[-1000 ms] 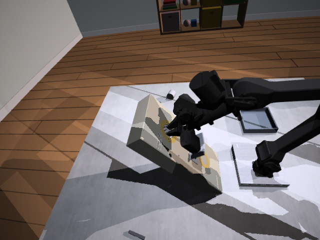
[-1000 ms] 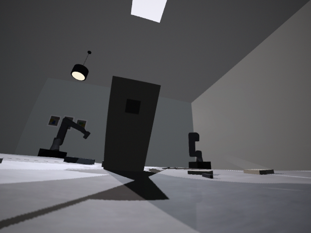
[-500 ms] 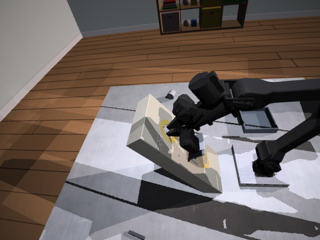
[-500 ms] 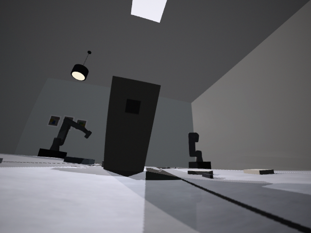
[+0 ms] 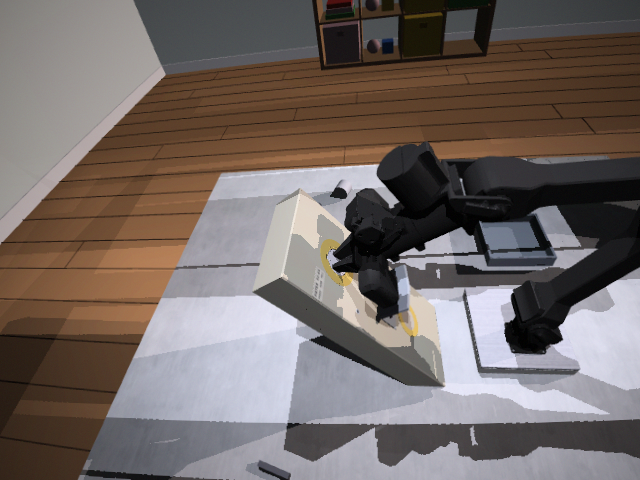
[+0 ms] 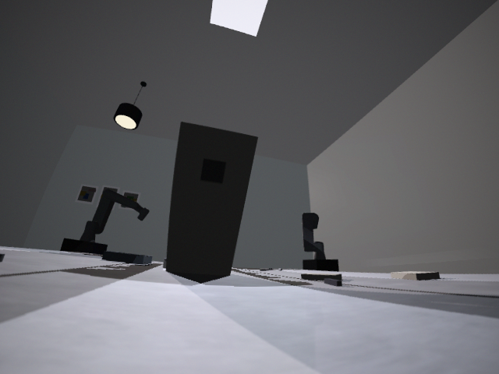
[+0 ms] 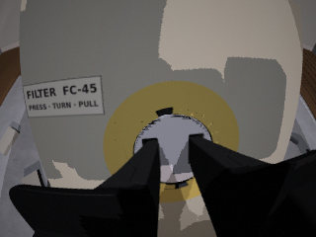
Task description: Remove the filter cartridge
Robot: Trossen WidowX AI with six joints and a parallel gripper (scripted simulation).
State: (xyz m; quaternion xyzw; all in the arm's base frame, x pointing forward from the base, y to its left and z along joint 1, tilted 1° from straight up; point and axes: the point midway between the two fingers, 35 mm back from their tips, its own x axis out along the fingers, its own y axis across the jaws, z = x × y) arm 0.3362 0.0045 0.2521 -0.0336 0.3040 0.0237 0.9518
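My gripper tip is 10 mm short of the round filter cartridge and 10 mm above it. The rest, counted from my gripper tip: grey tray 410 mm behind, 290 mm to the right, 260 mm below; small grey cylinder 40 mm ahead, 500 mm to the right, 250 mm below.
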